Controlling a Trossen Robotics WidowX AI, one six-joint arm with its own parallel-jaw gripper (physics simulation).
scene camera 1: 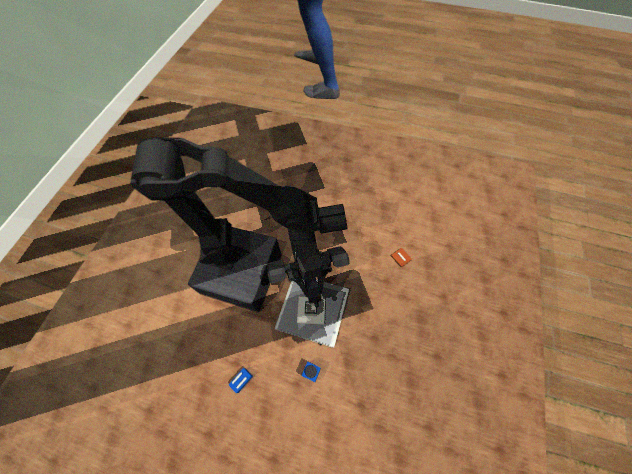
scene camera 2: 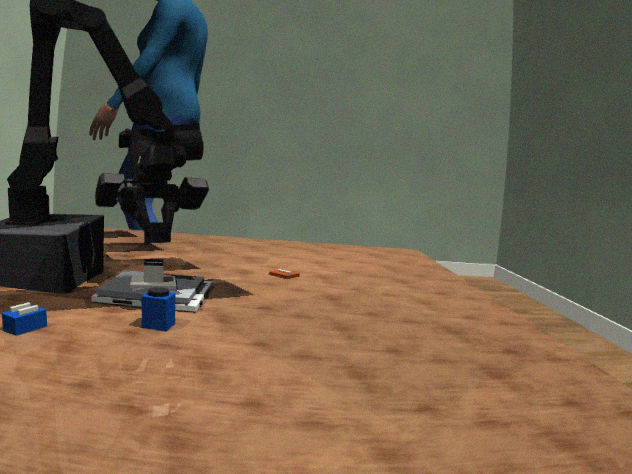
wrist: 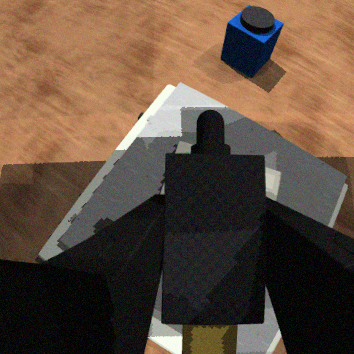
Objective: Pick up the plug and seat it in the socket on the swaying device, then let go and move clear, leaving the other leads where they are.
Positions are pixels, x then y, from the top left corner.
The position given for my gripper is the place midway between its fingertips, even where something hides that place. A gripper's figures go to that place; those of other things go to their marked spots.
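My gripper (scene camera 2: 159,234), 80 cm from the lens. Blue lead with round black top (scene camera 2: 158,305), 63 cm from the lens.
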